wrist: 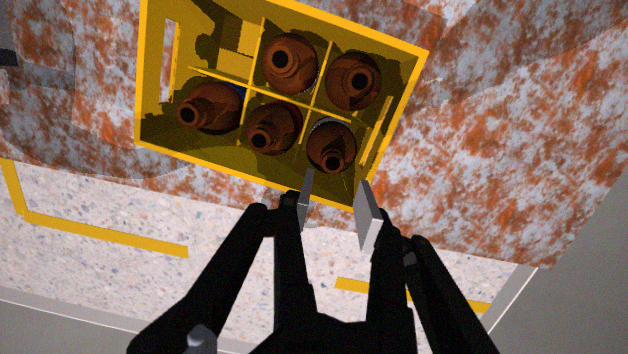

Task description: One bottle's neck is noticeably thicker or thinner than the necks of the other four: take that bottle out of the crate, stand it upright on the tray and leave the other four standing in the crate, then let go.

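Frame: origin at the arm's base, x up, y ahead, z left, level; millimetres.
Seen in the pictures: gripper, fingertip midpoint: [334, 188].
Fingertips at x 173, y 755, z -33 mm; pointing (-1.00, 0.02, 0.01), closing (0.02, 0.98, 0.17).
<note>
Pixels of each thing's top centre, then the offset from my fingertips to it. "spot": a spot on its surface instead. Level surfaces: height alone.
- yellow crate at a spot on its surface: [140, 75] spot: dz +26, dx -39, dy -227 mm
- upper middle bottle at its top centre: [280, 59] dz +91, dx -52, dy -96 mm
- upper right bottle at its top centre: [359, 81] dz +100, dx -52, dy -12 mm
- left bottle at its top centre: [187, 115] dz -1, dx -52, dy -178 mm
- rust-and-grey mottled surface at its surface level: dx -215 mm
The yellow crate [140, 75] shows at the upper middle of the wrist view, with five brown bottles upright in its compartments. The row farther from my gripper holds an upper middle bottle [292, 65] and an upper right bottle [345, 92]; its left compartment has no bottle. The row nearer my gripper holds a left bottle [220, 110], a middle bottle [277, 125] and a right bottle [320, 142]. I cannot tell neck thickness surely from here. My gripper [334, 188] is partly open with nothing between its fingers, its tips appearing just below the right bottle's mouth. The tray does not show clearly.
The crate stands on a rust-and-grey mottled surface [525, 150]. A pale speckled surface [100, 200] with yellow marking strips [105, 235] lies below it in view. A dark grey object [7, 57] shows in part at the upper left edge. Crate walls and dividers surround the bottles.
</note>
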